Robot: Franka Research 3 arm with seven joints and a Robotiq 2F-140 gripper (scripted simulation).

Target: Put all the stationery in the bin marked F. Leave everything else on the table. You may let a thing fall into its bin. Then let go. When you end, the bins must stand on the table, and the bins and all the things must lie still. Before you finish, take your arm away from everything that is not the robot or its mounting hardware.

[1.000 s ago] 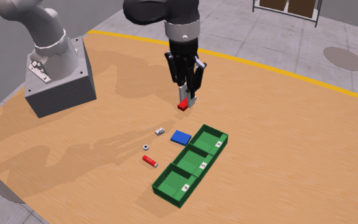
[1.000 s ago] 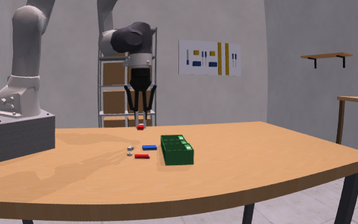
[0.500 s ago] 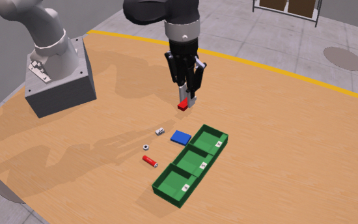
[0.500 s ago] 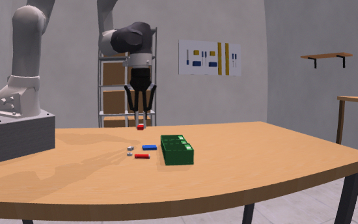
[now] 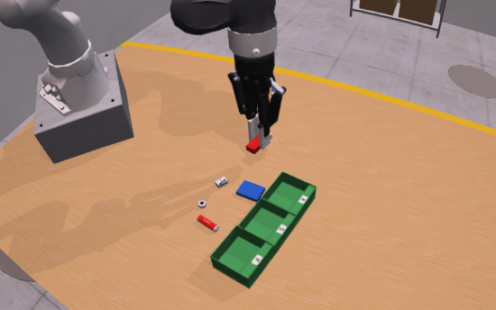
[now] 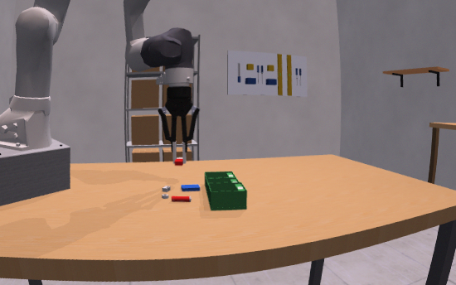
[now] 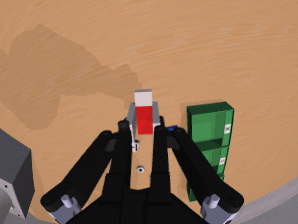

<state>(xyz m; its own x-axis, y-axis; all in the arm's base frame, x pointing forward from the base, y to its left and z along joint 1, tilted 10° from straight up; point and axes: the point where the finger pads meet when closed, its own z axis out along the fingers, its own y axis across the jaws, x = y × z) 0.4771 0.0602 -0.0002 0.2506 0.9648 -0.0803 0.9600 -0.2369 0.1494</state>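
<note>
My hand is 90 mm short of the green three-compartment bin, 170 mm to the left of it and 70 mm above it. From my hand the other things lie so: flat blue block (20 mm ahead, 90 mm to the right, 90 mm below); then eraser (10 mm to the left, 30 mm below); then white sharpener-like piece (50 mm behind, 90 mm to the right, 90 mm below).
</note>
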